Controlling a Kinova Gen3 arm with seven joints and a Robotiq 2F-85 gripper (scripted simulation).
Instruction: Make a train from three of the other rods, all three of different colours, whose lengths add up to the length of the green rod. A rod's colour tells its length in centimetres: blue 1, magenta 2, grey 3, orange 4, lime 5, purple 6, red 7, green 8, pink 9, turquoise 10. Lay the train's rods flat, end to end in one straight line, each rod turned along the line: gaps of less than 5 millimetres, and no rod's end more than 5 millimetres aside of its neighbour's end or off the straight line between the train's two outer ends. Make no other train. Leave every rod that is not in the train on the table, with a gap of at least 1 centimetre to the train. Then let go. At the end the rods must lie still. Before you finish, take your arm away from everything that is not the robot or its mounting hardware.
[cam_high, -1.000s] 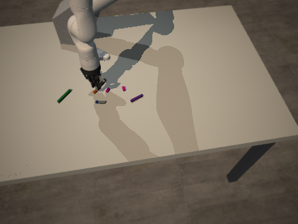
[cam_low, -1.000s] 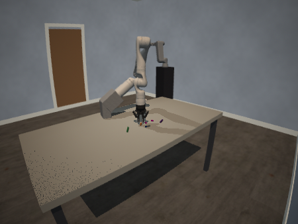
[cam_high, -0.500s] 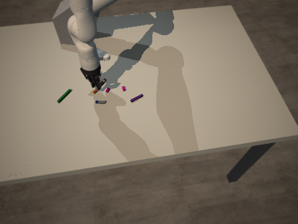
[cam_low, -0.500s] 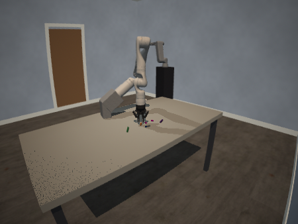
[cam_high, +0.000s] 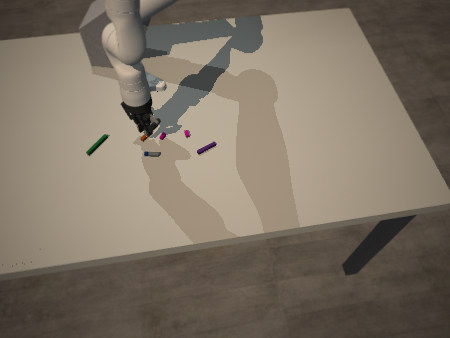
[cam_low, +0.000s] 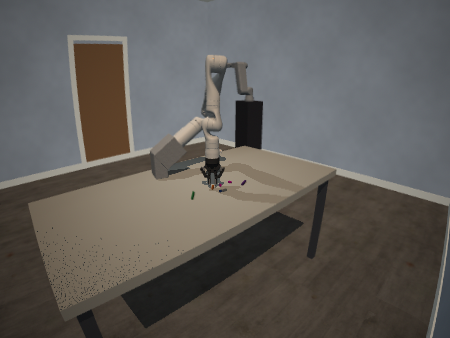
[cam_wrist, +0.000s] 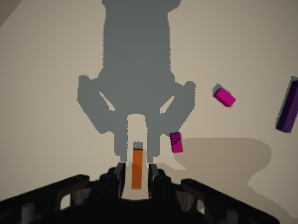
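Right now my hand is 30 mm above the orange rod. From my hand the other things lie so: grey rod (70 mm ahead, 30 mm to the left, 30 mm below); then green rod (30 mm ahead, 140 mm to the right, 30 mm below); then blue rod (70 mm ahead, 10 mm to the left, 30 mm below).
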